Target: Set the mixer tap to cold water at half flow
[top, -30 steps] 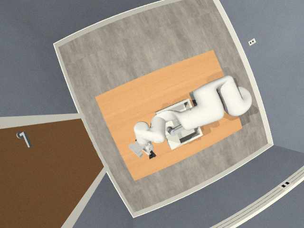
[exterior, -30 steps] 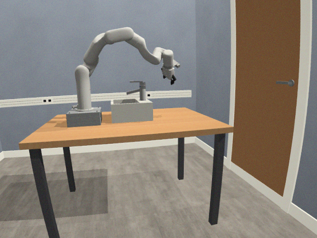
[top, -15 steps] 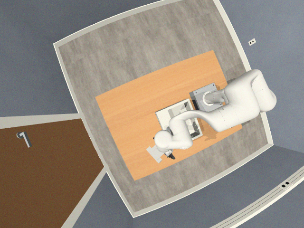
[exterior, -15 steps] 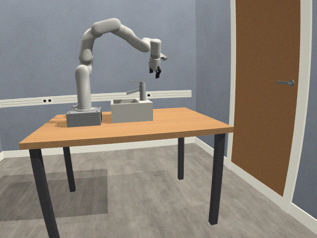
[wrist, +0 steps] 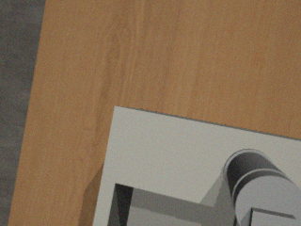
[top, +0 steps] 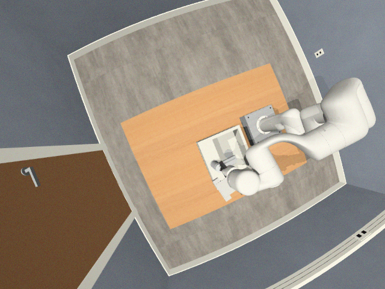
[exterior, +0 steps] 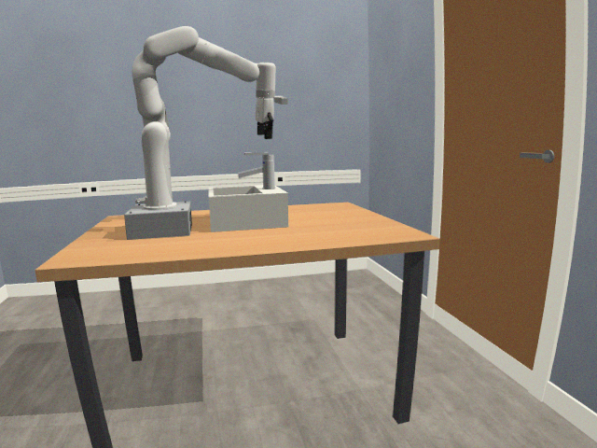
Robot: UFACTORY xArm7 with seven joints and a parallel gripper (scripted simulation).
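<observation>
My hand is 8 cm above the lever, 4 cm past it and 3 cm to the left of it. Also, from my hand: white sink block (31 cm below, 11 cm behind, 3 cm to the right).
</observation>
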